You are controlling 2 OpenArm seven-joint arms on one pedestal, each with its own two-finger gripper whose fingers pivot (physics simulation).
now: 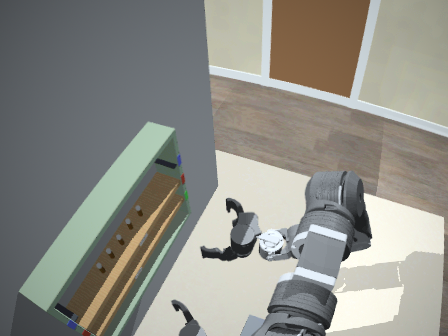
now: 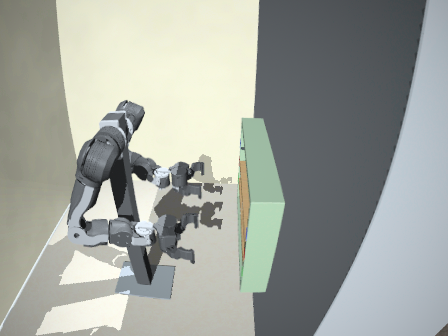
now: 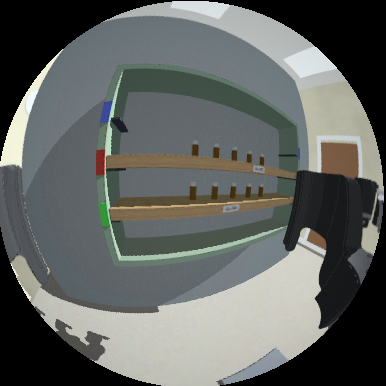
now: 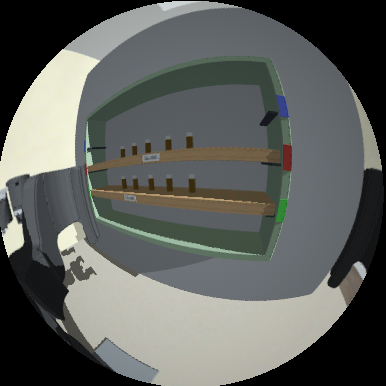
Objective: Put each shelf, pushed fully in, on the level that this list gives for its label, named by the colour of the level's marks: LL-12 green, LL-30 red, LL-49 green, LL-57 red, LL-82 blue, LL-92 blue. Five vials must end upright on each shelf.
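Observation:
The upper shelf (image 1: 162, 187) (image 3: 150, 161) (image 4: 225, 153) lies in the green cabinet (image 1: 97, 215) (image 2: 261, 165) at the red marks. The lower shelf (image 3: 150, 212) (image 4: 225, 206) lies at the green marks. Several upright vials stand on the upper shelf, one here (image 3: 195, 149) (image 4: 189, 141), and on the lower shelf, one here (image 3: 193, 191) (image 4: 192, 183). Each front edge has a small label, too small to read. The blue level holds no shelf. My left gripper (image 2: 201, 178) (image 3: 167, 262) and right gripper (image 1: 216, 226) (image 2: 195, 238) (image 4: 214, 261) are open and empty, apart from the cabinet, in front of it.
Dark brackets, one here (image 3: 119, 124) (image 4: 269, 118), stick out inside the cabinet at the blue level. The cabinet is on a grey wall (image 1: 100, 75) (image 2: 325, 125). The robot's pedestal base plate (image 2: 160, 285) stands on the floor. The two grippers are side by side with a gap between them.

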